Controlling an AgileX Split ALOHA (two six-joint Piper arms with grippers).
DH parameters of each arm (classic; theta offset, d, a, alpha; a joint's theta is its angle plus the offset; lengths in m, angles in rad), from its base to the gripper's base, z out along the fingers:
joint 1: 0 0.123 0 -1.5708
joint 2: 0.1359 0 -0.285 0
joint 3: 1.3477 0 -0.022 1.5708
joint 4: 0 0.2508 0 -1.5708
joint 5: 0 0 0.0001 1.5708
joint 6: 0 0.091 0 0
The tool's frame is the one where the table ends.
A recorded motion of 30 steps. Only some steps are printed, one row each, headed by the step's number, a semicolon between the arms.
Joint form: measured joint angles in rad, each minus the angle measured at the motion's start. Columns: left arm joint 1, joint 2, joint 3, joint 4, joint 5, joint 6; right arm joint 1, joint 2, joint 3, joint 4, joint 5, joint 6.
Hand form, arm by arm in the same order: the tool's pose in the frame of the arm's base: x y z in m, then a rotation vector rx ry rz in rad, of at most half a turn. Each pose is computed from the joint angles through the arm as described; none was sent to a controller.
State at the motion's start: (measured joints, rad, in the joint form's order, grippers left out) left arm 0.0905 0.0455 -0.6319 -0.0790 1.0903 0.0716; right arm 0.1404 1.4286 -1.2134 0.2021 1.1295 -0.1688
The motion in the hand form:
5: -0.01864 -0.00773 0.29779 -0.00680 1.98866 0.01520; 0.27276 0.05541 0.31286 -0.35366 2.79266 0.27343
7: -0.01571 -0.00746 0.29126 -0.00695 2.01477 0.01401; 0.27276 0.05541 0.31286 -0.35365 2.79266 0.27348
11: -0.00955 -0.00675 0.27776 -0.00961 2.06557 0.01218; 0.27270 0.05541 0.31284 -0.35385 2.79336 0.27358
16: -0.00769 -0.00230 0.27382 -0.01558 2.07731 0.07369; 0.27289 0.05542 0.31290 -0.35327 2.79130 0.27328
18: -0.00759 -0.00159 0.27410 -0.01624 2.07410 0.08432; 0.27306 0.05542 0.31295 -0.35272 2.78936 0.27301
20: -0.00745 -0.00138 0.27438 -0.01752 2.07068 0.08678; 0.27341 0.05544 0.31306 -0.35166 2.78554 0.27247
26: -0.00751 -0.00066 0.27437 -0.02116 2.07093 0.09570; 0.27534 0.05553 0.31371 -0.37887 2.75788 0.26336
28: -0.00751 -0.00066 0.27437 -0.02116 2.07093 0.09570; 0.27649 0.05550 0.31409 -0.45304 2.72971 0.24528
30: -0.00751 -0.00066 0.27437 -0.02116 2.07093 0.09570; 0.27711 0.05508 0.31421 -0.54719 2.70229 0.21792
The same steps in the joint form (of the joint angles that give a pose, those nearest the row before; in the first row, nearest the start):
5: -0.0024 -0.0536 0.0434 0.0044 0.0134 0.0000; 0.0000 0.0000 0.0000 0.0019 0.0011 -0.0008
7: -0.0024 -0.0543 0.0670 0.0047 0.0167 0.0009; 0.0000 0.0000 0.0000 0.0020 0.0011 -0.0008
11: -0.0025 -0.0543 0.1167 0.0067 0.0178 0.0009; 0.0000 0.0000 0.0000 0.0020 0.0019 -0.0008
16: -0.0025 -0.0544 0.1325 0.0591 0.0111 0.0000; 0.0000 0.0000 0.0000 0.0020 -0.0003 -0.0008
18: -0.0024 -0.0543 0.1325 0.0677 0.0075 0.0000; 0.0000 0.0000 0.0000 0.0020 -0.0023 -0.0008
20: -0.0024 -0.0543 0.1325 0.0701 0.0040 -0.0011; 0.0000 0.0000 0.0000 0.0020 -0.0063 -0.0008
26: -0.0024 -0.0543 0.1325 0.0790 0.0040 -0.0040; 0.0000 0.0000 0.0000 0.0020 -0.0287 -0.0250
28: -0.0024 -0.0543 0.1325 0.0790 0.0040 -0.0040; 0.0000 0.0000 0.0000 0.0010 -0.0419 -0.0820
30: -0.0024 -0.0543 0.1325 0.0790 0.0040 -0.0040; 0.0000 0.0000 0.0000 -0.0047 -0.0486 -0.1516

